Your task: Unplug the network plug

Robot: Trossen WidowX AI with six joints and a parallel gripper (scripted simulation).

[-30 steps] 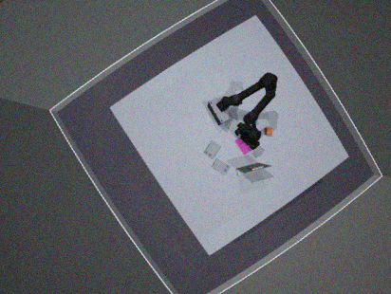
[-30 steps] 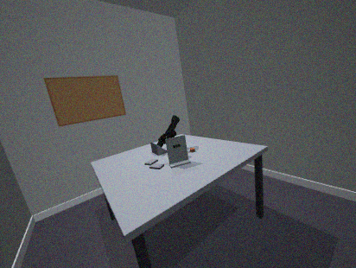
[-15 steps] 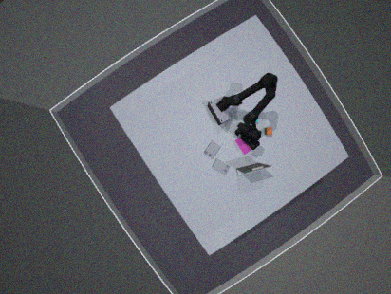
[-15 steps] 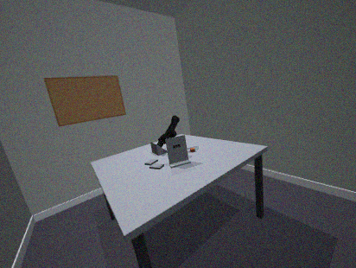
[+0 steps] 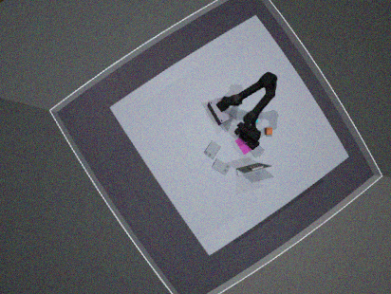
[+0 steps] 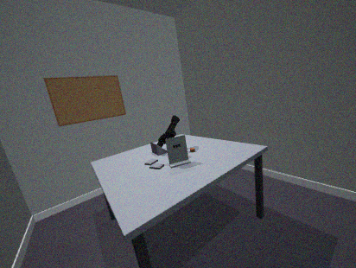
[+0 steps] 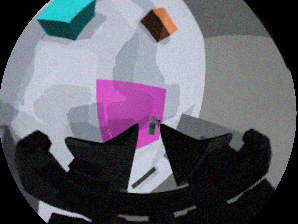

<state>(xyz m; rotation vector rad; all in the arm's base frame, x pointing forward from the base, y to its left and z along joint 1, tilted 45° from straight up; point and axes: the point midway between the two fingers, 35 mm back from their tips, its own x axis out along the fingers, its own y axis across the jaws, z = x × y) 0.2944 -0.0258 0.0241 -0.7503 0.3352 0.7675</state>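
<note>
The network plug lies 10 mm ahead of my gripper tip. From my gripper tip the other things lie so: marked square (20 mm below); panel (130 mm ahead, 100 mm to the right, 80 mm above).
</note>
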